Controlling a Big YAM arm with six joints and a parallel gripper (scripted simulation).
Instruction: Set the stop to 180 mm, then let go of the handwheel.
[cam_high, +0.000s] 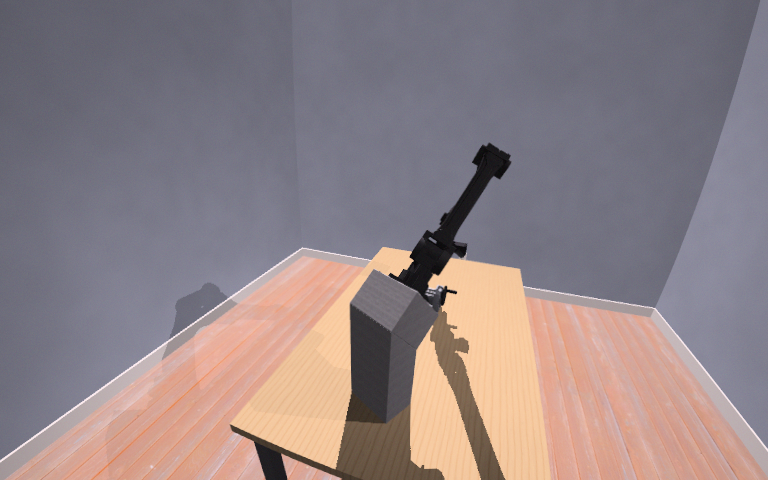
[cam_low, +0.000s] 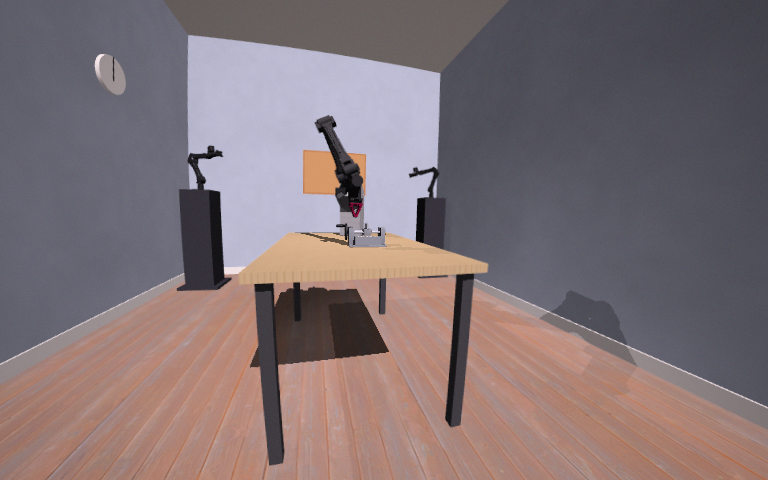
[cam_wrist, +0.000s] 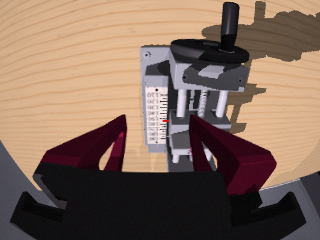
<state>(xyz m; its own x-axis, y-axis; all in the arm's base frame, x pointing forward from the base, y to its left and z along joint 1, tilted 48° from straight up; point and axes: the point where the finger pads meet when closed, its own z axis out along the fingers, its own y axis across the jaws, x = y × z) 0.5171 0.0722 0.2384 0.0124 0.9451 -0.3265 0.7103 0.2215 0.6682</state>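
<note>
Right now my hand is 7 cm to the left of the black handwheel handle, 7 cm past it and 6 cm above it.
</note>
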